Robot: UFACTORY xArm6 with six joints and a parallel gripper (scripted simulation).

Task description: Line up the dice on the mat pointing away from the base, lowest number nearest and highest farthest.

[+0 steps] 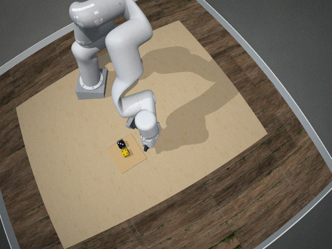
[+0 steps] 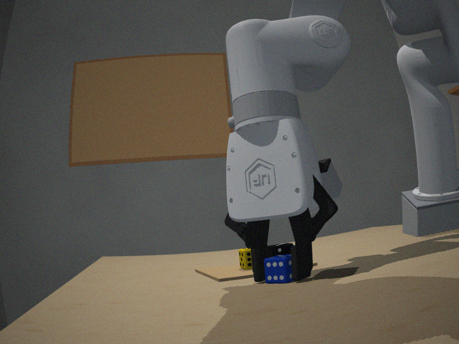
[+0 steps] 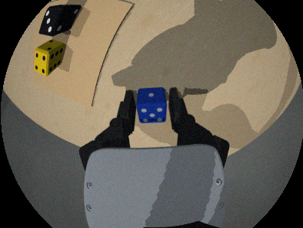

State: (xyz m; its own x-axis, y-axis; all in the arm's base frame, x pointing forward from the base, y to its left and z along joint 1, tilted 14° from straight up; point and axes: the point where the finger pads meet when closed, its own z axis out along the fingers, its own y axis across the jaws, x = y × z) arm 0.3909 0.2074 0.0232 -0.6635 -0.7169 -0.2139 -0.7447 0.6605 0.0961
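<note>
Now: the blue die 1 cm below my hand. Also, from my hand: thin tan mat (2 cm ahead, 14 cm to the right, 2 cm below); yellow die (2 cm ahead, 14 cm to the right); black die (3 cm behind, 15 cm to the right).
</note>
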